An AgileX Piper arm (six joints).
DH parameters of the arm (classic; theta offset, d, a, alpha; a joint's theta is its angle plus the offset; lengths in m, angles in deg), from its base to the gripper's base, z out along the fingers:
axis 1: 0 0.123 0 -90
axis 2: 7.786 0 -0.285 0
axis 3: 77.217 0 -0.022 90
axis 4: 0 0.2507 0 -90
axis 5: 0 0 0 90
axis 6: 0 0.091 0 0
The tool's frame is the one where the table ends.
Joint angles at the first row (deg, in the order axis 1, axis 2, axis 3, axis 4, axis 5, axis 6):
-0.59, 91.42, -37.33, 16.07, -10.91, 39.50
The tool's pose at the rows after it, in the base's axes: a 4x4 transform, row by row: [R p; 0 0 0 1], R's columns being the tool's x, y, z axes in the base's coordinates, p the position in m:
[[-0.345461 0.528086 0.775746 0.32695], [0.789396 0.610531 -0.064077 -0.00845], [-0.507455 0.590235 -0.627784 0.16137], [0 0 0 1]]
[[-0.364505 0.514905 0.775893 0.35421], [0.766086 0.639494 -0.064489 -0.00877], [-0.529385 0.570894 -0.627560 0.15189], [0 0 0 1]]
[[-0.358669 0.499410 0.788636 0.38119], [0.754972 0.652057 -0.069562 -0.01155], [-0.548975 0.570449 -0.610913 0.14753], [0 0 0 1]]
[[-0.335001 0.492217 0.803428 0.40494], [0.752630 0.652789 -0.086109 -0.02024], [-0.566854 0.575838 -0.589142 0.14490], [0 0 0 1]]
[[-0.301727 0.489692 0.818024 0.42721], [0.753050 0.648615 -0.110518 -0.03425], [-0.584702 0.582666 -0.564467 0.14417], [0 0 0 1]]
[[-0.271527 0.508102 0.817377 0.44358], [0.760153 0.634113 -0.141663 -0.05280], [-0.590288 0.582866 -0.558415 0.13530], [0 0 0 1]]
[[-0.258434 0.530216 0.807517 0.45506], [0.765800 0.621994 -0.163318 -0.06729], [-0.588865 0.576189 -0.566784 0.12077], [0 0 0 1]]
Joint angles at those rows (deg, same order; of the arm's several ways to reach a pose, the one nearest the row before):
-0.59, 98.27, -43.12, 16.16, -11.64, 36.07
-0.59, 104.09, -48.91, 16.20, -11.69, 33.89
-0.97, 108.92, -55.02, 16.21, -11.63, 32.70
-2.14, 113.00, -60.70, 16.20, -11.59, 31.91
-3.92, 116.69, -66.49, 16.21, -11.21, 31.11
-6.17, 120.65, -71.13, 16.20, -10.95, 30.76
-7.82, 124.56, -74.69, 16.21, -10.71, 30.48

